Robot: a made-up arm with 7 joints. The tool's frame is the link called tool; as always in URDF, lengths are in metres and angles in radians. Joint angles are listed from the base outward. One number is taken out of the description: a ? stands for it. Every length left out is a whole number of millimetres.
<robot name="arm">
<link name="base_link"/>
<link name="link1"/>
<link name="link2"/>
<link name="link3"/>
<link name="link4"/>
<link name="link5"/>
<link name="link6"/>
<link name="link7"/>
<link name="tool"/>
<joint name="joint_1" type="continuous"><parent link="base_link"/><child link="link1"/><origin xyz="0.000 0.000 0.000" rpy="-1.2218 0.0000 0.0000"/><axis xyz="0 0 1"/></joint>
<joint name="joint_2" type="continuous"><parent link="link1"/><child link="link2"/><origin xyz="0.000 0.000 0.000" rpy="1.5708 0.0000 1.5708"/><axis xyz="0 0 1"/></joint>
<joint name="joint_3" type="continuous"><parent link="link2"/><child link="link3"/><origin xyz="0.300 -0.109 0.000" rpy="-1.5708 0.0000 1.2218"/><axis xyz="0 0 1"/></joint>
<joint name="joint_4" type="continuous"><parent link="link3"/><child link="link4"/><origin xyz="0.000 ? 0.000" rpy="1.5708 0.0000 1.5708"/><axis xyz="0 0 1"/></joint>
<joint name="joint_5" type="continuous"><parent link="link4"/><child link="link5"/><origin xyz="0.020 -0.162 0.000" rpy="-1.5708 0.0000 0.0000"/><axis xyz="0 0 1"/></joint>
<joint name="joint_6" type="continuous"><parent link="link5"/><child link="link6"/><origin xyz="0.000 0.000 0.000" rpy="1.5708 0.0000 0.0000"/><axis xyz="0 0 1"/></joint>
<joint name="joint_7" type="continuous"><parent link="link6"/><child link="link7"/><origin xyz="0.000 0.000 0.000" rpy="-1.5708 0.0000 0.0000"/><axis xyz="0 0 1"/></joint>
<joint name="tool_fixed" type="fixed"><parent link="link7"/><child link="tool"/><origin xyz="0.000 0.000 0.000" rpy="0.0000 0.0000 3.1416"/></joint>
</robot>
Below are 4 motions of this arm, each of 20 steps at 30 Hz.
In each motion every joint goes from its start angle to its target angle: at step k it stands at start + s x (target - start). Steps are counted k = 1, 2, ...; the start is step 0. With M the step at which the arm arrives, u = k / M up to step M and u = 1 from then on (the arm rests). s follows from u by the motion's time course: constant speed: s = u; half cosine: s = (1 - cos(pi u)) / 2; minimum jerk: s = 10 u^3 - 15 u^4 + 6 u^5.
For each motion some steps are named. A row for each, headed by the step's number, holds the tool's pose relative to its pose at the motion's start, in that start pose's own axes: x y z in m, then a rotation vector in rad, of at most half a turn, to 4 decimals.
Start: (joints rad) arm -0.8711 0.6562 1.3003 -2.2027 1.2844 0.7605 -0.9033
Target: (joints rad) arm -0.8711 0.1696 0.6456 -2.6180 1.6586 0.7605 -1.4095
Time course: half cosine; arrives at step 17
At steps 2, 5, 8, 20:
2: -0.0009 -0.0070 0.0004 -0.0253 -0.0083 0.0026
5: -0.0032 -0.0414 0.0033 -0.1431 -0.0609 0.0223
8: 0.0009 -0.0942 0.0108 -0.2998 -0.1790 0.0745
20: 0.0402 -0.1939 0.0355 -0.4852 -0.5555 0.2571

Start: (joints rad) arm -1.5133 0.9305 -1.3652 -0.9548 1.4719 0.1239 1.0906
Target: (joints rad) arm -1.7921 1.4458 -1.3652 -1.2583 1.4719 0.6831 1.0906
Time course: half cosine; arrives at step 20
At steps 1, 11, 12, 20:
1: 0.0011 -0.0004 0.0008 0.0020 -0.0004 -0.0010
11: 0.0917 -0.0324 0.0908 0.1943 -0.0486 -0.0648
12: 0.1011 -0.0361 0.1047 0.2207 -0.0564 -0.0690
20: 0.1351 -0.0497 0.1715 0.3414 -0.0939 -0.0743

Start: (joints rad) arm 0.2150 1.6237 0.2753 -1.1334 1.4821 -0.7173 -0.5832
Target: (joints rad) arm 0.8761 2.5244 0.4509 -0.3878 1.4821 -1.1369 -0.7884
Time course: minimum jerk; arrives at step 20
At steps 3, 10, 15, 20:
3: 0.0030 0.0058 -0.0051 0.0012 -0.0102 -0.0378
10: 0.0825 0.0475 -0.1123 -0.0155 -0.3032 -0.6234
15: 0.1579 -0.0155 -0.1950 -0.0535 -0.6792 -0.9383
20: 0.1749 -0.0447 -0.2100 -0.0613 -0.7891 -0.9875

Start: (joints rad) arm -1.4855 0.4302 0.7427 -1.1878 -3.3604 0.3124 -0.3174
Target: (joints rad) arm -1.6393 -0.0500 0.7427 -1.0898 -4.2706 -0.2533 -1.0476
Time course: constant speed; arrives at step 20
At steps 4, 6, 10, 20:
4: -0.0107 0.0377 0.0155 0.1304 -0.1214 -0.2266
6: -0.0177 0.0562 0.0234 0.2021 -0.1705 -0.3418
10: -0.0350 0.0921 0.0400 0.3545 -0.2444 -0.5763
20: -0.0958 0.1726 0.0848 0.7471 -0.2817 -1.1850

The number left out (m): -0.036
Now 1 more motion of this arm.
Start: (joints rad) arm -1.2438 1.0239 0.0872 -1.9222 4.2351 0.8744 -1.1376
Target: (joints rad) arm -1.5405 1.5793 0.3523 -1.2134 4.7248 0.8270 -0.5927
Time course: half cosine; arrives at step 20
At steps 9, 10, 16, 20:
9: 0.0466 -0.0640 -0.0852 -0.1034 -0.0590 0.0308
10: 0.0509 -0.0783 -0.1022 -0.1393 -0.0628 0.0399
16: 0.0482 -0.1603 -0.1883 -0.3883 -0.0241 0.1207
20: 0.0415 -0.1811 -0.2068 -0.4583 0.0019 0.1496

